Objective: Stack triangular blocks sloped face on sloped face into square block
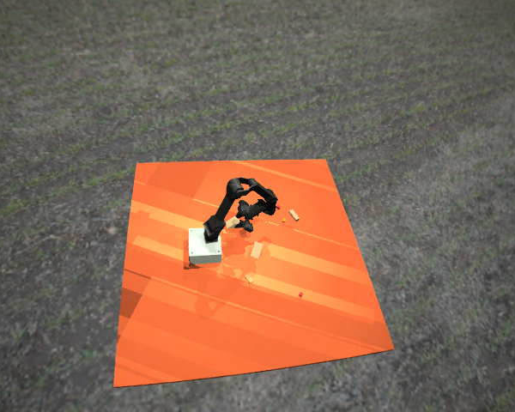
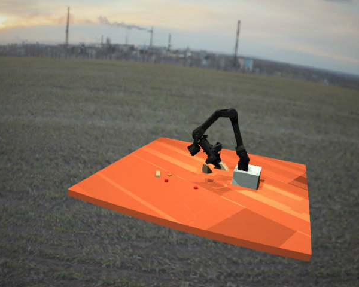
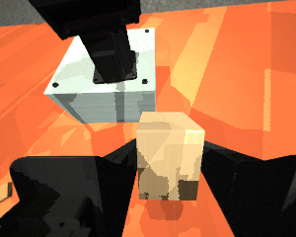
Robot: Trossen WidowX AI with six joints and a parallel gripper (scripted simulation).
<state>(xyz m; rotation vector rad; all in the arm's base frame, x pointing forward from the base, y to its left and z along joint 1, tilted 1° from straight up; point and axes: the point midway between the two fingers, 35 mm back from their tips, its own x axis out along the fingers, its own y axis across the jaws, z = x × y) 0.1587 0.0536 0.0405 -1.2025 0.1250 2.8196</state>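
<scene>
My gripper tip is now 1 cm below the tan triangular block. Round my gripper tip: tan block: 28 cm to the right, 10 cm below, 2 cm ahead; then tan bar: 39 cm ahead, 10 cm below, 6 cm to the left; then yellow cube: 32 cm ahead, 10 cm below, 3 cm to the left.
</scene>
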